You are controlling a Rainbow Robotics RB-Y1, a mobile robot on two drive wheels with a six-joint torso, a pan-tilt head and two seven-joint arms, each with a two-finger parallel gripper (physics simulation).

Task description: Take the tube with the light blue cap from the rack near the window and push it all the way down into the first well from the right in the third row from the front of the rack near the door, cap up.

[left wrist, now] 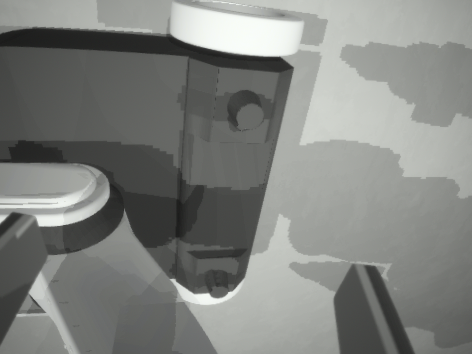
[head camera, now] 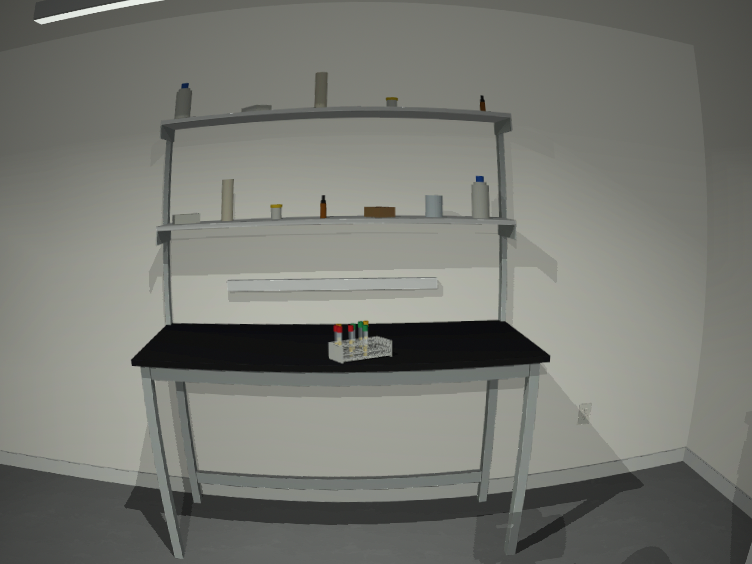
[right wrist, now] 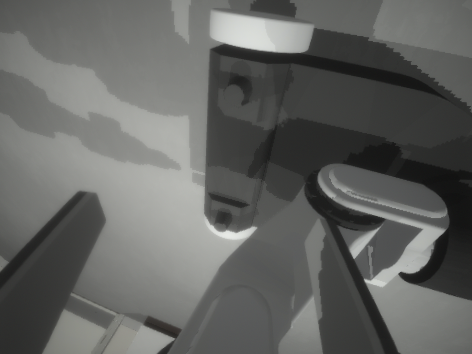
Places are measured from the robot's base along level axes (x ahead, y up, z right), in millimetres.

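Pixels of known places: left gripper, between the fingertips: [left wrist: 191, 260]; right gripper, between the fingertips: [right wrist: 208, 219].
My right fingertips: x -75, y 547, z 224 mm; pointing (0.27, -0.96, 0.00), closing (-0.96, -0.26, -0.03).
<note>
Behind a point stands the place of what it marks.
A clear rack [head camera: 335, 351] @(x 2318, y 948, z -40 mm) stands on the black bench top in the head view, right of its middle and close to its front edge. Several upright tubes stand in it: a red-capped tube [head camera: 338, 329] @(x 2308, y 1025, z -29 mm) at the left, another red-capped tube [head camera: 351, 329] @(x 2330, y 1021, z 15 mm) and a green-capped tube [head camera: 365, 329] @(x 2332, y 1020, z 61 mm), with green and orange caps behind. No light blue cap can be made out, and I cannot tell which of the two racks this is. A second rack does not show. My left gripper [left wrist: 191, 260] @(x -105, y 544, z -252 mm) and right gripper [right wrist: 207, 210] @(x -75, y 547, z 224 mm) are open and empty, away from the bench, above the floor beside my base.
The black bench [head camera: 255, 349] @(x 2486, y 914, z -339 mm) stands on grey legs against the wall. Above it are a lower shelf [head camera: 340, 222] @(x 2715, y 1358, z -21 mm) and an upper shelf [head camera: 340, 113] @(x 2814, y 1809, z -25 mm) with bottles, jars and boxes. A pale rail [head camera: 332, 284] @(x 2978, y 1088, z -57 mm) runs along the wall. A socket [head camera: 584, 413] @(x 3061, y 404, z 1182 mm) is at the right.
</note>
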